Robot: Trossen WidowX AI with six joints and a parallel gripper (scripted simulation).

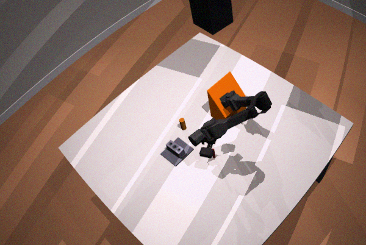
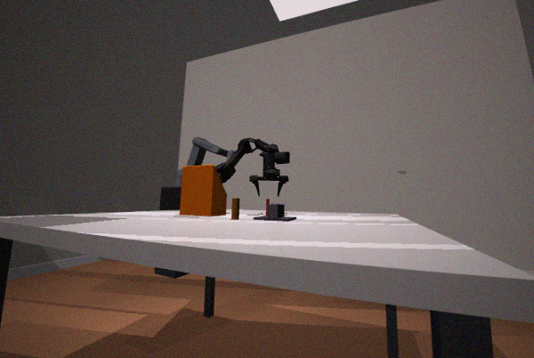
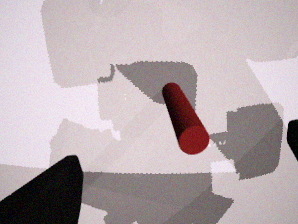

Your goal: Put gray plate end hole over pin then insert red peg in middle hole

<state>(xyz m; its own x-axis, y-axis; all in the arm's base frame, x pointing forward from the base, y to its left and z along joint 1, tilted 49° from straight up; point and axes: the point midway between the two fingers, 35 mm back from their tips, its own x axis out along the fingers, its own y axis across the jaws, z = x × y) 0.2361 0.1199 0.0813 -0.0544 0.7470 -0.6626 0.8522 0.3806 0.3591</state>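
Right now the red peg is 50 mm below my gripper tip. From my gripper tip the other things lie so: gray plate: 120 mm ahead, 170 mm to the right, 40 mm below; then base: 110 mm ahead, 150 mm to the right, 80 mm below; then small orange cylinder: 10 mm behind, 260 mm to the right, 50 mm below.
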